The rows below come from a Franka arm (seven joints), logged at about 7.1 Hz.
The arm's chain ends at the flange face. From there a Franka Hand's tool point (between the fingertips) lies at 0.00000 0.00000 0.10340 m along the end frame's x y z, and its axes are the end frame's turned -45 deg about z.
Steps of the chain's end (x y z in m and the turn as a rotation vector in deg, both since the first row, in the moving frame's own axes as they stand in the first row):
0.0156, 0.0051, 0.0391, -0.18, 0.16, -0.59
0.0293, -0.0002, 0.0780, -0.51, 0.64, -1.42
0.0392, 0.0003, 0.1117, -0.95, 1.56, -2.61
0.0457, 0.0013, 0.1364, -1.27, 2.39, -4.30
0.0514, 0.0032, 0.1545, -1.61, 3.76, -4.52
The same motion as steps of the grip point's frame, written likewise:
0.0074, 0.0151, 0.0391, -0.24, -0.01, -0.59
0.0210, 0.0220, 0.0780, -0.81, 0.09, -1.42
0.0284, 0.0311, 0.1116, -1.77, 0.43, -2.61
0.0330, 0.0378, 0.1363, -2.59, 0.79, -4.30
0.0371, 0.0453, 0.1542, -3.80, 1.52, -4.52

